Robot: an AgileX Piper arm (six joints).
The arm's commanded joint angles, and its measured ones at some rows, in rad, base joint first. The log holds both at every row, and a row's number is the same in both.
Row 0, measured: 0.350 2.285 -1.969 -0.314 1.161 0.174
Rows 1 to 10, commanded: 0.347 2.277 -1.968 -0.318 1.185 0.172; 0.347 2.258 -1.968 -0.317 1.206 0.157; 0.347 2.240 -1.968 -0.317 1.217 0.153; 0.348 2.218 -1.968 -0.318 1.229 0.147; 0.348 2.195 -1.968 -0.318 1.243 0.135; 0.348 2.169 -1.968 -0.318 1.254 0.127; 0.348 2.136 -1.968 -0.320 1.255 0.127; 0.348 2.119 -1.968 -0.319 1.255 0.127; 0.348 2.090 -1.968 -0.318 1.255 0.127; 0.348 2.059 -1.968 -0.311 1.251 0.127
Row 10, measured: 0.350 2.103 -1.969 -0.313 1.212 0.139
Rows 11 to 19, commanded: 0.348 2.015 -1.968 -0.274 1.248 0.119; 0.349 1.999 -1.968 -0.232 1.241 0.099; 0.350 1.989 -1.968 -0.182 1.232 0.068; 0.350 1.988 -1.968 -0.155 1.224 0.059; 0.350 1.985 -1.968 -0.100 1.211 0.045; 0.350 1.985 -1.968 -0.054 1.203 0.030; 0.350 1.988 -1.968 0.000 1.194 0.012; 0.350 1.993 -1.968 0.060 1.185 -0.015; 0.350 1.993 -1.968 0.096 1.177 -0.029
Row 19, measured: 0.350 1.995 -1.969 0.008 1.200 0.017
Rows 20 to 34, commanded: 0.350 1.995 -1.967 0.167 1.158 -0.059; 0.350 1.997 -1.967 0.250 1.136 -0.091; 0.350 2.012 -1.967 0.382 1.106 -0.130; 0.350 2.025 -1.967 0.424 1.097 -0.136; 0.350 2.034 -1.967 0.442 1.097 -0.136; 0.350 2.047 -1.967 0.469 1.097 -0.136; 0.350 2.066 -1.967 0.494 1.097 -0.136; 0.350 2.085 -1.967 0.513 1.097 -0.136; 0.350 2.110 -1.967 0.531 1.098 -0.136; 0.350 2.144 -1.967 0.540 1.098 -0.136; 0.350 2.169 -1.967 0.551 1.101 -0.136; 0.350 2.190 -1.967 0.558 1.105 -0.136; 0.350 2.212 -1.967 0.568 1.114 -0.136; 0.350 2.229 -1.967 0.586 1.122 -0.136; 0.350 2.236 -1.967 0.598 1.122 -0.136
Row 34, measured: 0.350 2.216 -1.969 0.558 1.107 -0.119
